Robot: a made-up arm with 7 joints.
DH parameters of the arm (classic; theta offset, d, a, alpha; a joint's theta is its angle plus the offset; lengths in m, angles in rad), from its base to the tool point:
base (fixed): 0 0 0 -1.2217
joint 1: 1.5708 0 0 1.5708
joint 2: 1.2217 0 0 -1.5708
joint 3: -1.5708 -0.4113 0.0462 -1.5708
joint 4: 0 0 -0.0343 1.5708
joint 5: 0 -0.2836 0 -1.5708
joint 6: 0 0 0 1.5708
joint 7: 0 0 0 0
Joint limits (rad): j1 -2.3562..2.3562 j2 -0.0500..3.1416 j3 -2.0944..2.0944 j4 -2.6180..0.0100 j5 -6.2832..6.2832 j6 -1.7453..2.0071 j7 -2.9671..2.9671
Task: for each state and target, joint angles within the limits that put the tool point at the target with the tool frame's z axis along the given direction. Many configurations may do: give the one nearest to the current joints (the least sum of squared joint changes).
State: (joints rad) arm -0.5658 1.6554 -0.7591 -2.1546 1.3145 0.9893 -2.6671
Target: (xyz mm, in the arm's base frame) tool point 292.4 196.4 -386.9 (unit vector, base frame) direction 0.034 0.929 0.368
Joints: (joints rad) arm -0.0672 0.9289 -0.6565 -1.7147 2.1454 0.9756 -2.6671
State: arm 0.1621 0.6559 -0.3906 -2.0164 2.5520 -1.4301 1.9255
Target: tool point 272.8 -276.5 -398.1 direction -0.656 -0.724 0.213
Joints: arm -0.1629 -0.0472 -0.8238 -1.5620 1.8515 -1.7453 1.9255
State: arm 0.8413 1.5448 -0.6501 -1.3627 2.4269 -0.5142 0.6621
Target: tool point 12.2 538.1 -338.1 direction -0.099 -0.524 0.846
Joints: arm 0.1482 1.4628 -1.2636 -1.1098 3.1413 -0.1837 0.6621
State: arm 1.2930 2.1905 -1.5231 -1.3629 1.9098 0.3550 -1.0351
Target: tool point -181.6 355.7 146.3 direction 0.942 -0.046 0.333
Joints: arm 1.2023 2.3055 -1.8351 -2.1124 1.9183 -0.2173 -1.0351
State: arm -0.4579 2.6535 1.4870 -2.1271 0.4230 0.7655 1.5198
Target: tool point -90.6 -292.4 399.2 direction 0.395 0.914 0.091
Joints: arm 0.1232 3.1218 2.0367 -1.8023 0.3391 0.0794 1.5198
